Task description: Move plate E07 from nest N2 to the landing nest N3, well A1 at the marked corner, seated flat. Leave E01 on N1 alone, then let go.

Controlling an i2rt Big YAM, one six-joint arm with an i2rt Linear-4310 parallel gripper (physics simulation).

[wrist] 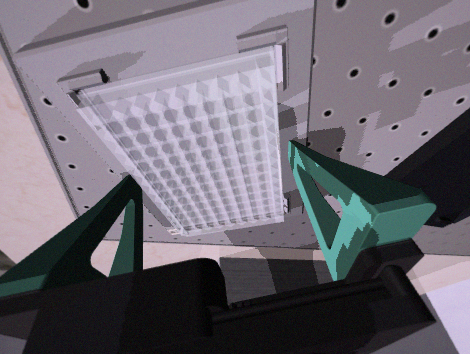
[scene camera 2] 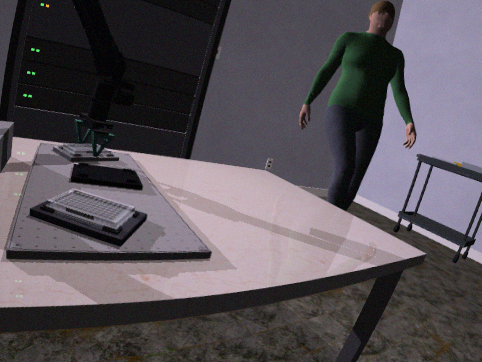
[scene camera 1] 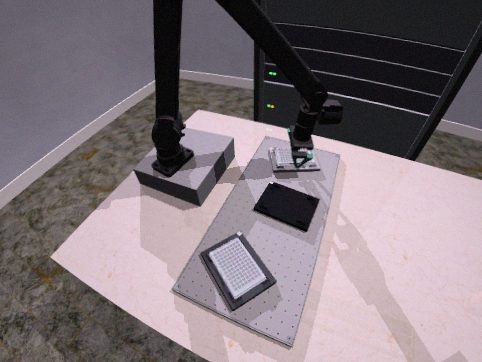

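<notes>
A clear well plate (scene camera 1: 282,156) (scene camera 2: 70,148) (wrist: 200,125) lies in the light grey nest (scene camera 1: 275,168) (wrist: 190,30) at the board's far end. My gripper (scene camera 1: 296,155) (scene camera 2: 89,148) (wrist: 212,164) is open and empty at that plate; in the wrist view its green fingertips appear at either side of the plate. A black nest (scene camera 1: 287,206) (scene camera 2: 106,176) in the middle holds no plate and has a small white mark at one corner. Another plate (scene camera 1: 237,267) (scene camera 2: 92,206) sits in the dark nest (scene camera 1: 267,282) (scene camera 2: 120,237) at the near end. Plate and nest labels are unreadable.
The three nests stand on a perforated grey board (scene camera 1: 230,220) (scene camera 2: 165,235). The arm's base is on a grey block (scene camera 1: 210,167) beside it. A black rack stands behind the table. A person (scene camera 2: 362,75) in green and a cart (scene camera 2: 445,167) are beyond the table.
</notes>
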